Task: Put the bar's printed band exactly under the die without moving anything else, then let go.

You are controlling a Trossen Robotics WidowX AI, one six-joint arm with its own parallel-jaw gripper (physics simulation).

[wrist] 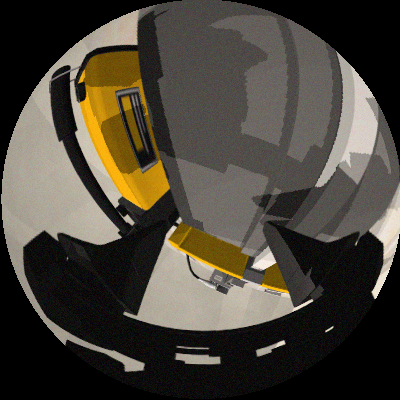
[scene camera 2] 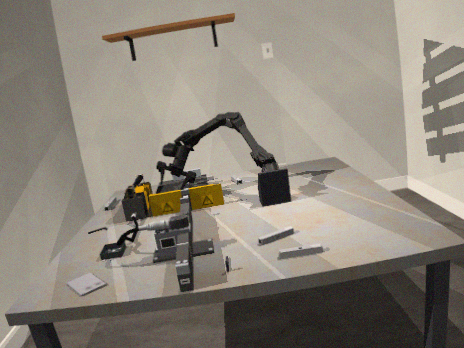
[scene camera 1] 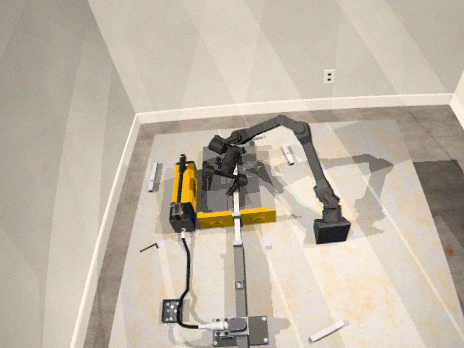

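Note:
The bar shows as a long light strip passing through the gap in the yellow guard; its printed band cannot be made out. A grey channel continues its line toward the front. The press head stands across that channel, with a black hose on its left; the die is too small to tell apart. My gripper is open and empty, above the dark grey slab behind the guard. Its right finger covers part of the bar in the wrist view; their contact cannot be judged.
The yellow guard stands just in front of the gripper. The yellow pump unit is close on the left. A black pedal box, hex key and loose bars lie around.

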